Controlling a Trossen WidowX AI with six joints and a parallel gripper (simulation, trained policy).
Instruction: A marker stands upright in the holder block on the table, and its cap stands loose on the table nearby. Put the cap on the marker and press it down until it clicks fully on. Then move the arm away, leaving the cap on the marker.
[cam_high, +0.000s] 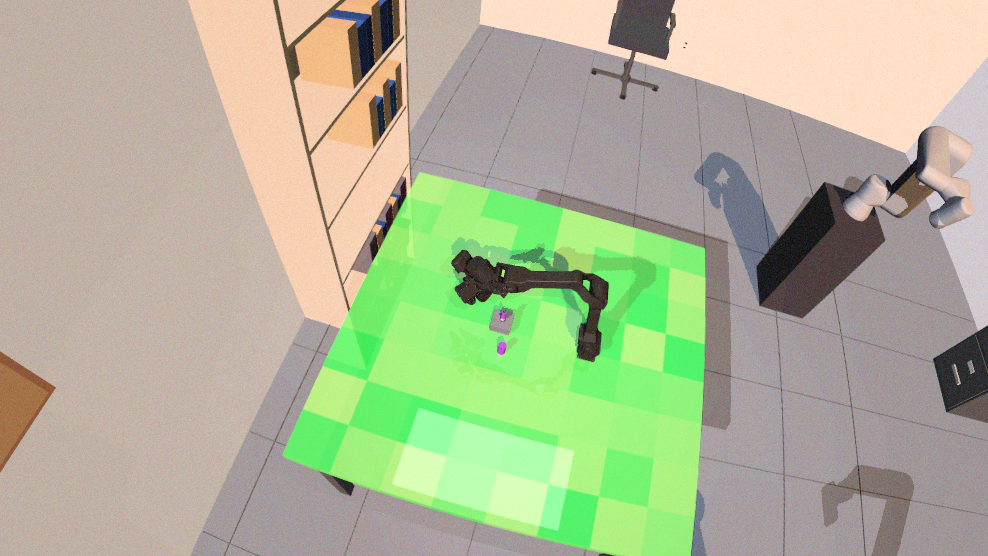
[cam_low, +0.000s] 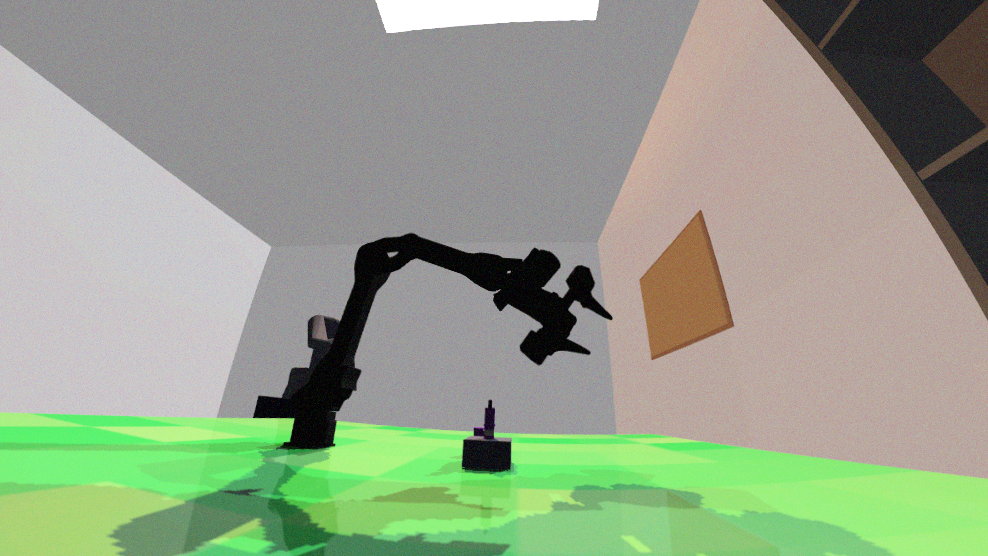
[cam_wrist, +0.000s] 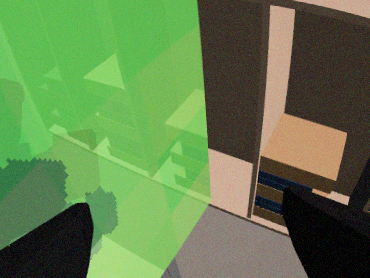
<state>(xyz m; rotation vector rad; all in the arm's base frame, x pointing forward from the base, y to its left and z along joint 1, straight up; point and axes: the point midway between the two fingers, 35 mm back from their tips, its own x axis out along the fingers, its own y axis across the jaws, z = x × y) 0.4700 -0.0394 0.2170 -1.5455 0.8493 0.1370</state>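
The purple cap is 200 mm behind my gripper tip, 140 mm to the left of it and 170 mm below it. The rest, counted from my gripper tip: grey holder block 180 mm behind, 40 mm to the left, 180 mm below.
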